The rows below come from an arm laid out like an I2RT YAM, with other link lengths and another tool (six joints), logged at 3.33 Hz.
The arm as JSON. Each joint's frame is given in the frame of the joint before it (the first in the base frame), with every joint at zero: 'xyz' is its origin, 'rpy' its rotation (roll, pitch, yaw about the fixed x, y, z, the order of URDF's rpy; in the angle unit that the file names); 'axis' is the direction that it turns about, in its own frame. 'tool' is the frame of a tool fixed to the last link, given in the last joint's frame.
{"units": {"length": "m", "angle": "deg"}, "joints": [
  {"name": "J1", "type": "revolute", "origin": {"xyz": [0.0, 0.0, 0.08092], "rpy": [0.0, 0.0, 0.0]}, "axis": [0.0, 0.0, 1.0]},
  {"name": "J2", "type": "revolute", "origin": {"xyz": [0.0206, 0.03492, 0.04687], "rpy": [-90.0, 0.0, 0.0]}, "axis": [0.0, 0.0, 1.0]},
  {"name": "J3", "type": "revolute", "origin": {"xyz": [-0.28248, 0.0, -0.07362], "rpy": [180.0, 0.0, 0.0]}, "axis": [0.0, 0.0, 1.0]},
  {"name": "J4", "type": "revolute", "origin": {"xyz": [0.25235, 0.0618, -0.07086], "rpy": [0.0, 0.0, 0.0]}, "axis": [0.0, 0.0, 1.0]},
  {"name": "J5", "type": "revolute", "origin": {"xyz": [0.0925, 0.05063, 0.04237], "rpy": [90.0, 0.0, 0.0]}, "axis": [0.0, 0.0, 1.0]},
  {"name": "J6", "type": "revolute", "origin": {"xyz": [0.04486, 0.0, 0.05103], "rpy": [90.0, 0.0, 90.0]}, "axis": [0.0, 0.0, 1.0]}
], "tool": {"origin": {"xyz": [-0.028, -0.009, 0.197], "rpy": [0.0, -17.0, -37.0]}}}
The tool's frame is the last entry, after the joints.
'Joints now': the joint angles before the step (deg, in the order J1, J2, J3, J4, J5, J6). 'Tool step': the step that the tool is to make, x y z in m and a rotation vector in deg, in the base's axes. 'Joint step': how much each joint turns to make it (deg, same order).
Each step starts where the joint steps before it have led.
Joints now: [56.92 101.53 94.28 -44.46 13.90 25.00]
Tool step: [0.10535 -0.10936 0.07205 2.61 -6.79 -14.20]
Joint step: [-14.77 -4.41 4.37 -1.67 2.21 -2.81]
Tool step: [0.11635 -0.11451 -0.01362 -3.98 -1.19 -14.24]
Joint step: [-15.17 10.25 9.78 0.25 2.12 -3.61]
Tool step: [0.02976 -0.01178 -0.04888 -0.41 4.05 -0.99]
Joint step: [-3.16 7.41 3.16 0.61 -2.49 -0.67]
